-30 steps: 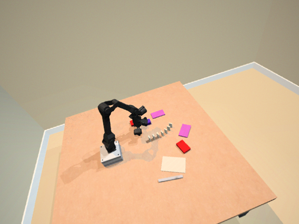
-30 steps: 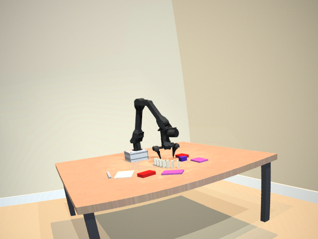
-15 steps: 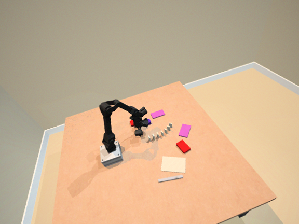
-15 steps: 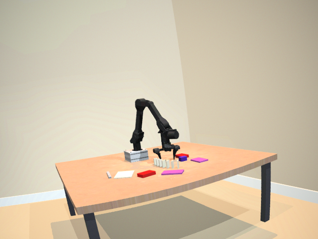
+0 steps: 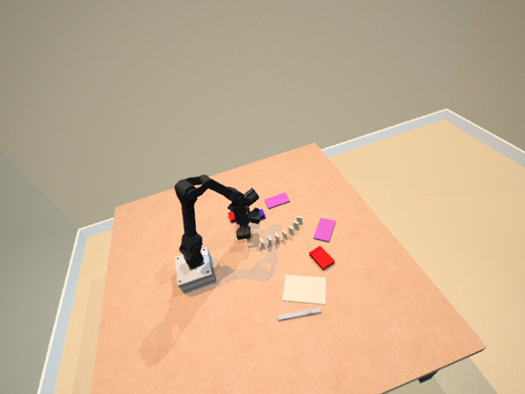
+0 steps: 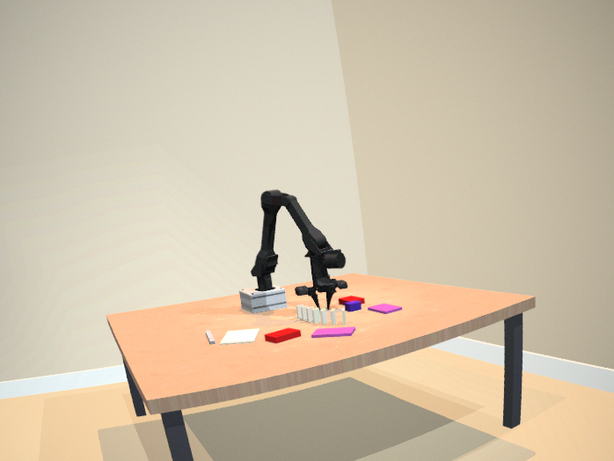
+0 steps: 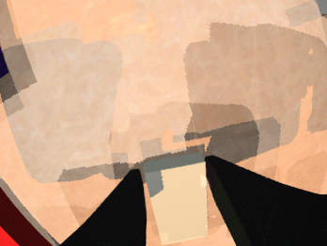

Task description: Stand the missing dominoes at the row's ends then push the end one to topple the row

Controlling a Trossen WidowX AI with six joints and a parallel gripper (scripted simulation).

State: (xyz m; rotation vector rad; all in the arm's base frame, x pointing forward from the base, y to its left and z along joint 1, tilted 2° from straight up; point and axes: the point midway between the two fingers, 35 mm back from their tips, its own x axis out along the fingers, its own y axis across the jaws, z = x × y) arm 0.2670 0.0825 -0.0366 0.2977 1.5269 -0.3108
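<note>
Right now the purple block is 10 cm ahead of my gripper tip, 6 cm to the left of it and 1 cm above it. Round my gripper tip: grey bar: 1 cm ahead, 47 cm to the right; then cream sheet: 8 cm ahead, 39 cm to the right.
</note>
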